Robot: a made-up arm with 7 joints.
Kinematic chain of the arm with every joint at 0, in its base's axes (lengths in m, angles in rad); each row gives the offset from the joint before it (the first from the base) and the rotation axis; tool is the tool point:
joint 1: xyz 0 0 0.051 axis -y
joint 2: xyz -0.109 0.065 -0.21 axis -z
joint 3: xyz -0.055 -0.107 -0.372 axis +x
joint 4: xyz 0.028 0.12 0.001 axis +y
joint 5: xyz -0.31 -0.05 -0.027 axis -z
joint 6: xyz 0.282 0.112 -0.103 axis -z
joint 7: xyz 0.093 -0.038 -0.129 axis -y
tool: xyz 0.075 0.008 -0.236
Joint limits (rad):
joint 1: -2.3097..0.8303
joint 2: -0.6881..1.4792
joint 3: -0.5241..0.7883
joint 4: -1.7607..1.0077
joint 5: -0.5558..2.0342
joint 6: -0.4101..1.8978
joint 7: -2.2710..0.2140
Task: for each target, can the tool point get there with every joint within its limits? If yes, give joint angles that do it. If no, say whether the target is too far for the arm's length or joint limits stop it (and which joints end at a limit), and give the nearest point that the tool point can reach.
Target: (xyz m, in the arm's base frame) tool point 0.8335 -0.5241 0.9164
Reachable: no: joint limits stop it (at a limit: joint 1, joint 4, joint 5, joint 7) | nearest point 0.3511 -0.3046 0.8056 | short by 0.541 m
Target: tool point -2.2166 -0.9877 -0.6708
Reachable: no: too far | nearest point -1.2265 -0.4138 -0.3484 | short by 1.189 m
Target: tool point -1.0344 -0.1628 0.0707
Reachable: yes | joints -1.1145 -0.3846 0.5435 0.6933 1.1031 -0.0009 -0.6827
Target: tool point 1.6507 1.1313 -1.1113
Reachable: no: too far | nearest point 0.8541 0.5147 -0.8148 | short by 1.050 m
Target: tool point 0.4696 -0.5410 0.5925
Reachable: no: joint limits stop it (at a limit: joint 1, joint 3, joint 4, joint 5, joint 7) | nearest point 0.2622 -0.4822 0.7016 | short by 0.242 m
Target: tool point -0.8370 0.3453 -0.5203
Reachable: yes | joints -0.8263 1.2031 -0.3014 0.3752 -0.0979 1.3134 -1.1811
